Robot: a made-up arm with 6 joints. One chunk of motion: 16 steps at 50 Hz.
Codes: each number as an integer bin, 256 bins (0 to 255) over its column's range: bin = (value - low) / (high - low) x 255, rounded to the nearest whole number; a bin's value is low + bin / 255 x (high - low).
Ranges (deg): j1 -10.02..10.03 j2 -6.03..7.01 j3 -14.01..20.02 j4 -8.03..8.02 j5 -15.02..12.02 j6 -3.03..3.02
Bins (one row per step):
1: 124 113 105 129 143 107
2: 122 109 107 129 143 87
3: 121 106 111 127 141 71
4: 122 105 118 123 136 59
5: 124 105 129 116 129 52
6: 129 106 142 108 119 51
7: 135 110 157 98 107 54
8: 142 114 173 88 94 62
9: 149 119 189 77 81 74
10: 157 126 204 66 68 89
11: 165 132 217 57 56 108
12: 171 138 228 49 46 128
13: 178 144 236 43 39 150
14: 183 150 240 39 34 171
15: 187 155 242 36 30 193
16: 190 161 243 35 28 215
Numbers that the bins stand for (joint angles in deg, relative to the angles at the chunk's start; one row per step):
1: -0.27 -0.25 0.00 0.09 0.14 -0.49
2: -0.43 -0.46 0.27 0.09 0.14 -0.97
3: -0.51 -0.61 0.80 -0.04 -0.07 -1.35
4: -0.43 -0.66 1.74 -0.29 -0.60 -1.63
5: -0.27 -0.66 3.21 -0.73 -1.34 -1.80
6: 0.12 -0.61 4.94 -1.23 -2.40 -1.82
7: 0.59 -0.40 6.94 -1.86 -3.67 -1.75
8: 1.15 -0.20 9.08 -2.49 -5.05 -1.56
9: 1.70 0.06 11.21 -3.18 -6.43 -1.27
10: 2.32 0.41 13.21 -3.88 -7.81 -0.92
11: 2.95 0.72 14.95 -4.44 -9.08 -0.47
12: 3.43 1.03 16.42 -4.95 -10.14 0.01
13: 3.98 1.33 17.48 -5.32 -10.88 0.53
14: 4.37 1.64 18.02 -5.58 -11.41 1.03
15: 4.68 1.90 18.29 -5.76 -11.84 1.55
16: 4.92 2.20 18.42 -5.83 -12.05 2.07

